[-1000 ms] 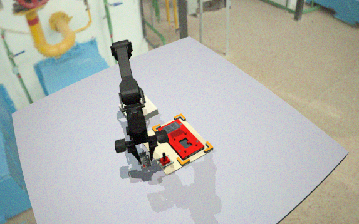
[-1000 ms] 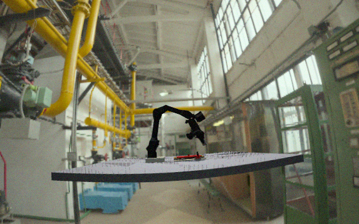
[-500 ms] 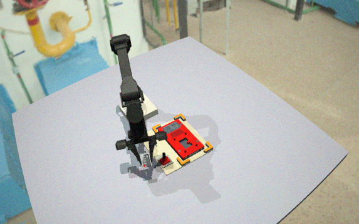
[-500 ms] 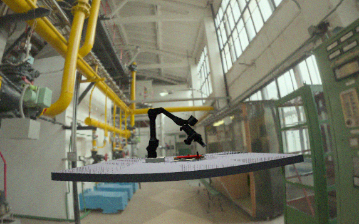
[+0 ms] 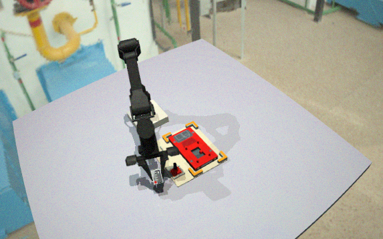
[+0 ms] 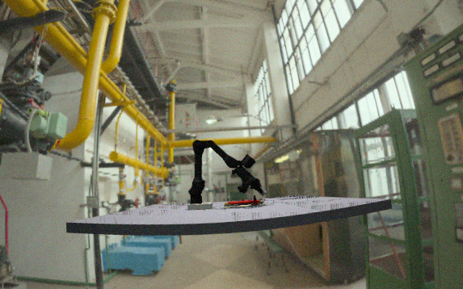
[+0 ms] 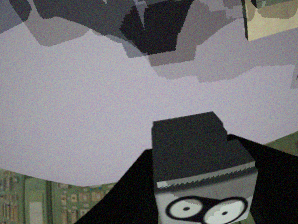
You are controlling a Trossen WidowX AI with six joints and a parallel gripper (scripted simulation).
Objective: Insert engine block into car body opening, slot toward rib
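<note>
Right now the black peg is 9 cm to the left of my gripper tip, 5 cm behind it and 4 cm below it. Round my gripper tip: engine block 1 cm to the left, 1 cm behind, 1 cm above.
</note>
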